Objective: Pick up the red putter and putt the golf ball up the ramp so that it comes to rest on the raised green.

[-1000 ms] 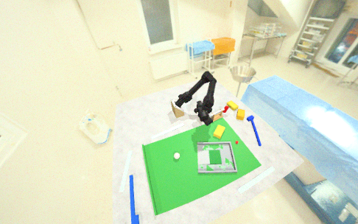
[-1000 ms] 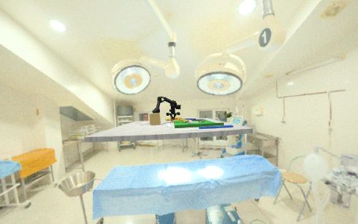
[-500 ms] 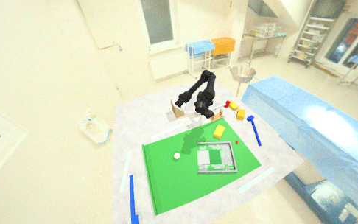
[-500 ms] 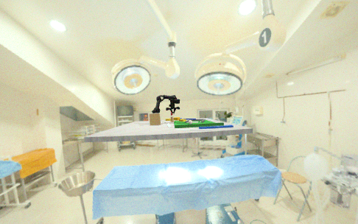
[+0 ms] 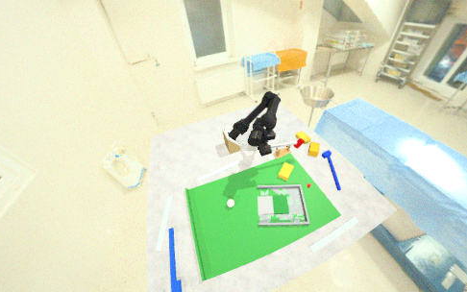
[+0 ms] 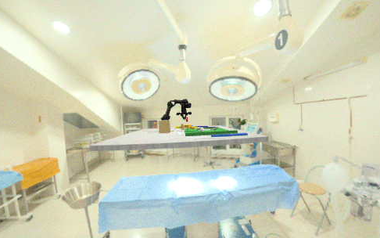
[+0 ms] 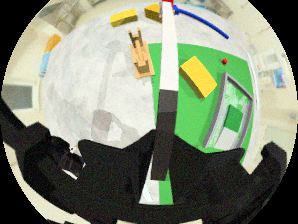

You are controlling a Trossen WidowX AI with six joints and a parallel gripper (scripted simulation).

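The red putter is 120 mm to the left of my gripper tip, 20 mm above it and 10 mm ahead of it. Also, from my gripper tip: white golf ball 260 mm to the right, 200 mm ahead, 100 mm below; then wooden stand 170 mm to the left, 90 mm below, 40 mm behind; then green mat 250 mm ahead, 130 mm to the right, 130 mm below.
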